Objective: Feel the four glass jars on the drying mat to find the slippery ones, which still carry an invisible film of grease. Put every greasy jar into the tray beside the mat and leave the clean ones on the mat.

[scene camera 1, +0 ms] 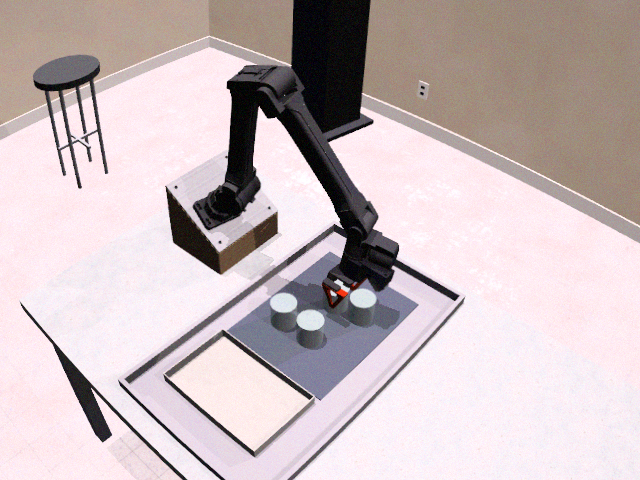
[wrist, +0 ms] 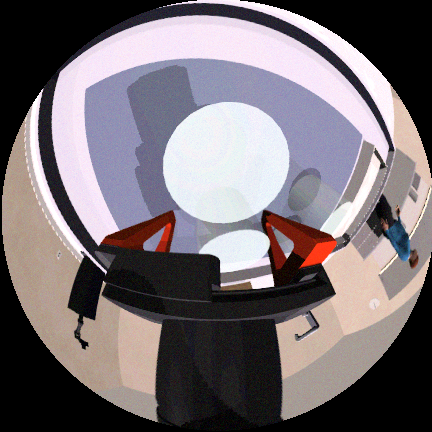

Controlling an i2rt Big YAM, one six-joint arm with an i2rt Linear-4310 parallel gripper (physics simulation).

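Pixels of known places: gripper, between the fingertips: [scene camera 1: 341, 298] [wrist: 217, 214]; arm's base, origin of its link: [scene camera 1: 216, 210].
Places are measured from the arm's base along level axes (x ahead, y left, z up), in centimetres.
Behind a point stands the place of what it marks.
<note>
Four pale glass jars stand upright on the blue-grey mat [scene camera 1: 320, 372] @(z -13.4, x 51.9, y -6.9 cm) [wrist: 107, 125] @(z -13.5, x 46.8, y 24.2 cm). In the scene view there is a left jar [scene camera 1: 283, 311] @(z -6.6, x 35.8, y -5.1 cm), a front jar [scene camera 1: 310, 328] @(z -6.6, x 44.1, y -3.6 cm), a right jar [scene camera 1: 362, 306] @(z -6.6, x 46.8, y 11.0 cm) and a back jar, partly hidden behind a red finger. My gripper [scene camera 1: 349, 292] @(z -10.8, x 38.9, y 11.9 cm) [wrist: 217, 214] @(z -10.8, x 38.9, y 11.9 cm) is open and empty, low over the mat beside the right and back jars. In the wrist view a large jar top [wrist: 226, 162] @(z -6.6, x 45.3, y 13.5 cm) lies just beyond the fingertips, and a second jar top [wrist: 234, 250] @(z -6.6, x 38.4, y 11.0 cm) shows between the fingers. The cream tray [scene camera 1: 240, 387] @(z -13.5, x 43.5, y -24.5 cm) holds no jar.
The tray adjoins the mat's left front edge. A lavender surface with a raised dark rim [scene camera 1: 387, 351] @(z -13.8, x 57.6, y 10.3 cm) surrounds mat and tray. The arm's wedge-shaped base block [scene camera 1: 248, 248] @(z -11.5, x 7.6, y 5.0 cm) stands behind the rim. A stool [scene camera 1: 67, 71] and a black column [scene camera 1: 328, 62] stand farther back.
</note>
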